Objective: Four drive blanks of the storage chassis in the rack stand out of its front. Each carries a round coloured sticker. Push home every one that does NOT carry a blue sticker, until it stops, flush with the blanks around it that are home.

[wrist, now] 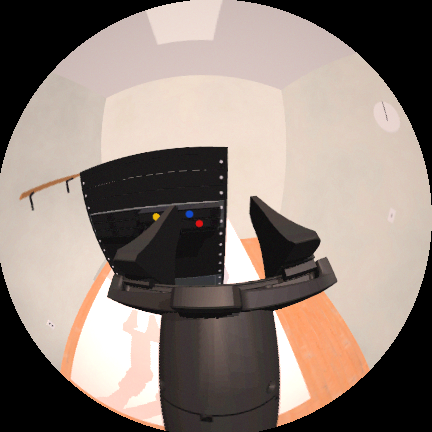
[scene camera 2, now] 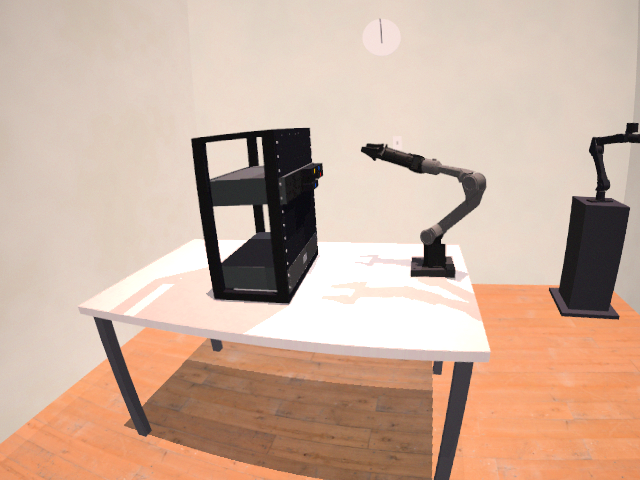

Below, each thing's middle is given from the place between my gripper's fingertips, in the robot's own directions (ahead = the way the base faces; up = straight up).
Labels:
Now: the black rack (scene camera 2: 279, 260) 33 cm ahead of my hand, 23 cm to the left of it and 20 cm below it.

